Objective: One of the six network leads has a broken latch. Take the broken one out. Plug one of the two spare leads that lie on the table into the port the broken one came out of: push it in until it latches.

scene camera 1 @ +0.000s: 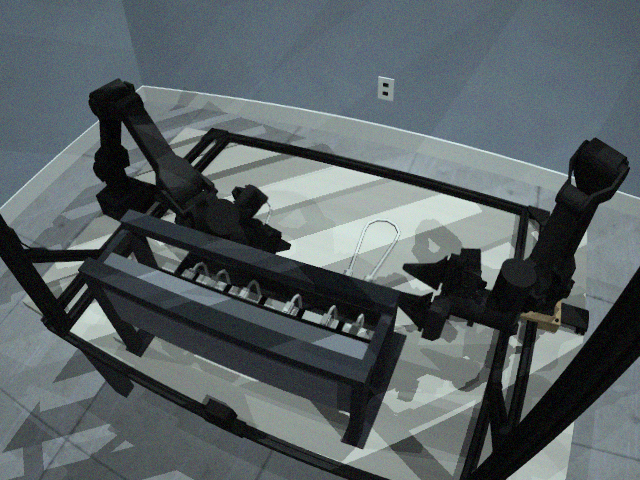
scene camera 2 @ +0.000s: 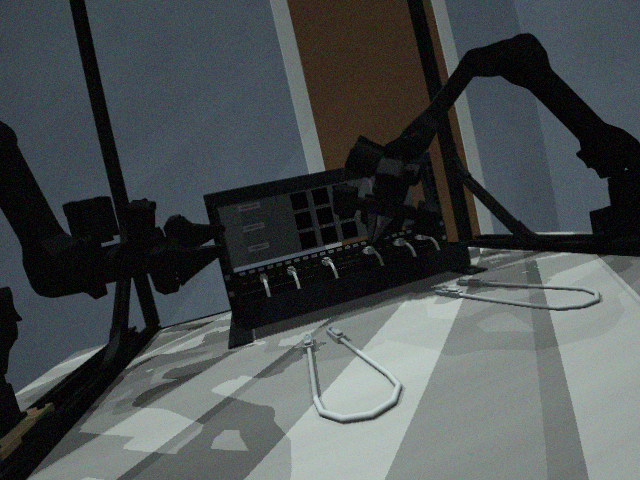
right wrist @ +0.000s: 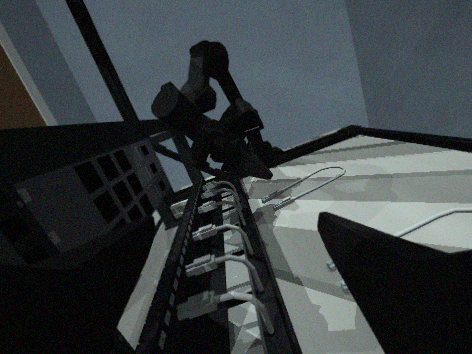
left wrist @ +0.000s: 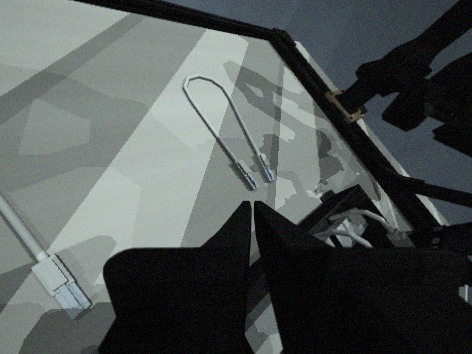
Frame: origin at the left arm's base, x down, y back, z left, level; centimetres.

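Seen in the pictures: left gripper, fingertip midpoint: [scene camera 1: 289, 246] [scene camera 2: 371, 244] [right wrist: 270, 177] [left wrist: 251, 207]; right gripper, fingertip midpoint: [scene camera 1: 395, 278] [scene camera 2: 225, 237] [right wrist: 237, 222]; left arm's base at its link origin: [scene camera 1: 119, 188] [scene camera 2: 632, 205]; right arm's base at its link origin: [left wrist: 346, 104].
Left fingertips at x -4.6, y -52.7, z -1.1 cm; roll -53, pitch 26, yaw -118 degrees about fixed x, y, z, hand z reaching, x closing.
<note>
Pixels of each thing's top centre, then the offset from my left fingertips to it. "spot": a spot on its surface instead.
- dark rack at its top centre: [scene camera 1: 236, 257] [right wrist: 129, 126] [scene camera 2: 322, 173] dx -14.9, dy -2.0, dz -16.7 cm
- white spare lead at a spot on its surface: [scene camera 2: 356, 416] [left wrist: 205, 75] spot: dx +10.8, dy -11.7, dz +25.4 cm
- rack's long upper beam at a spot on its surface: [scene camera 1: 248, 253] spot: dx -14.9, dy -3.2, dz -15.2 cm
The network leads [scene camera 1: 253, 290] [scene camera 2: 329, 264] [right wrist: 202, 264] sit in a row in the dark rack [scene camera 1: 227, 322] [scene camera 2: 289, 304]; which latch is broken I cannot tell. One white spare lead [scene camera 1: 398, 232] [scene camera 2: 356, 416] [left wrist: 200, 76] lies looped on the table at the middle. The other spare lead [scene camera 2: 558, 308] [left wrist: 19, 227] [right wrist: 320, 186] lies nearer the left arm, partly hidden by it in scene camera 1. My left gripper [scene camera 1: 288, 245] [scene camera 2: 373, 240] [left wrist: 251, 207] is shut with nothing between its tips, above the rack's row. My right gripper [scene camera 1: 404, 283] [scene camera 2: 221, 240] [right wrist: 237, 222] is open and empty at the rack's end.
A dark panel with square openings [scene camera 2: 258, 222] stands upright behind the ports. The rack's long upper beam [scene camera 1: 248, 253] runs close by the left gripper. A black frame [scene camera 1: 361, 167] borders the table. A black post [scene camera 2: 98, 98] rises behind the right arm.
</note>
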